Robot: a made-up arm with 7 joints. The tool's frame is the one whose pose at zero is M. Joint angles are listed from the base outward.
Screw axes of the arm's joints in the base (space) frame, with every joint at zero. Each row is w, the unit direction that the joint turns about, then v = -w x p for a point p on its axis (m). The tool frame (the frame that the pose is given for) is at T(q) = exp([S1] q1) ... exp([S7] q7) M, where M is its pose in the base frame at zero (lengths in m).
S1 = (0, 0, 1, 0, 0, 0)
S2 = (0, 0, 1, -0.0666, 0.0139, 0)
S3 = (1, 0, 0, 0, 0.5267, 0.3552)
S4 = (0, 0, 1, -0.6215, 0.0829, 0)
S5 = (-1, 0, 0, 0, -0.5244, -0.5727)
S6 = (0, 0, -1, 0.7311, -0.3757, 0)
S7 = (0, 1, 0, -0.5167, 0, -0.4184)
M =
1 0 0 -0.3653
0 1 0 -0.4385
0 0 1 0.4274
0 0 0 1
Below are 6 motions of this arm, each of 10 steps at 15 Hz.
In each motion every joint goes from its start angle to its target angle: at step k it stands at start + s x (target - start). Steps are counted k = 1, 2, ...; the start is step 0. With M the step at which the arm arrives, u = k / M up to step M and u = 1 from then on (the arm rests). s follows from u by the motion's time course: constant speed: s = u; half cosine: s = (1 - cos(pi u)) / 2; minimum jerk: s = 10 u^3 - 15 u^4 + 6 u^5.
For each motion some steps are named. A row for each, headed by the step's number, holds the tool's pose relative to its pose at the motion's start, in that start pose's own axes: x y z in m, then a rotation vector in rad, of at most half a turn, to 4 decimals.
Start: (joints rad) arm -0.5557 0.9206 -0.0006 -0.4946 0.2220 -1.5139 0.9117
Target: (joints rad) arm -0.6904 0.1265 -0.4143 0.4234 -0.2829 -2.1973 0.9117
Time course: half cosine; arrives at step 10
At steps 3, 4, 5, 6, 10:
3: -0.0370 0.0875 -0.0606 -0.1215 -0.0223 0.0625
4: -0.0659 0.1475 -0.0854 -0.1971 -0.0322 0.1196
5: -0.0998 0.2135 -0.0965 -0.2722 -0.0449 0.1967
6: -0.1329 0.2774 -0.0901 -0.3372 -0.0659 0.2863
10: -0.1886 0.4049 -0.0183 -0.4456 -0.1736 0.5108

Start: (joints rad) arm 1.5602 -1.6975 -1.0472 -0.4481 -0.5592 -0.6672 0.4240
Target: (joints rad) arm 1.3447 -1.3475 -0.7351 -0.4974 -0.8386 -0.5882 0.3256
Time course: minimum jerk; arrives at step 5
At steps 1, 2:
1: 0.0056 -0.0001 0.0007 0.0285 -0.0259 0.0077
2: 0.0291 -0.0013 0.0067 0.1585 -0.1381 0.0411

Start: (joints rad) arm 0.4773 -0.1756 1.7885 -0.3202 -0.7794 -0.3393 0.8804
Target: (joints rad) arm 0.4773 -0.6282 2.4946 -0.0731 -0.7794 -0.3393 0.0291
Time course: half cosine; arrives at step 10
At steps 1, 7, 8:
1: -0.0021 -0.0044 -0.0029 0.0053 -0.0250 0.0210
7: -0.0343 -0.1805 -0.0858 0.3352 -0.7361 0.6712
8: -0.0315 -0.2114 -0.0958 0.4117 -0.8197 0.7598

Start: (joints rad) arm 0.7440 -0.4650 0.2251 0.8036 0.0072 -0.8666 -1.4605
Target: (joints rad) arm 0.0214 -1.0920 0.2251 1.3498 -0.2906 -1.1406 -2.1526
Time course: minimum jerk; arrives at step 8
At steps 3, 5, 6, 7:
3: -0.0097 0.2472 -0.1459 -0.1353 -0.2413 0.0339
5: -0.0555 0.5271 -0.5264 -0.3306 -0.6170 0.1715
6: -0.0812 0.5784 -0.7015 -0.3932 -0.7519 0.2481
7: -0.0957 0.5911 -0.7935 -0.4221 -0.8184 0.2917

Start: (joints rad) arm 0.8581 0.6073 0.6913 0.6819 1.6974 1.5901 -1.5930
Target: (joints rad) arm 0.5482 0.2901 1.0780 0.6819 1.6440 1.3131 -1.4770
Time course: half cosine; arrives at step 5
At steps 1, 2, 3, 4, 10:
1: 0.0224 -0.0244 0.0166 -0.0202 0.0199 0.0521
2: 0.0863 -0.0791 0.0662 -0.0840 0.0727 0.1789
3: 0.1720 -0.1257 0.1386 -0.1828 0.1365 0.3148
4: 0.2424 -0.1441 0.2043 -0.2770 0.1837 0.4064
10: 0.2687 -0.1464 0.2307 -0.3158 0.2002 0.4368

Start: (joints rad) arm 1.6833 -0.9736 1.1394 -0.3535 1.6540 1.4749 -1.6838
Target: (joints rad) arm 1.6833 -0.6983 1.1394 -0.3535 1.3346 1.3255 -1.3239
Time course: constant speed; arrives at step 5
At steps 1, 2, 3, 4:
1: -0.0078 0.0271 -0.0016 0.0730 0.1154 -0.0361
2: -0.0144 0.0547 -0.0006 0.1504 0.2300 -0.0655
3: -0.0196 0.0825 0.0032 0.2317 0.3435 -0.0879
4: -0.0234 0.1101 0.0096 0.3166 0.4558 -0.1028

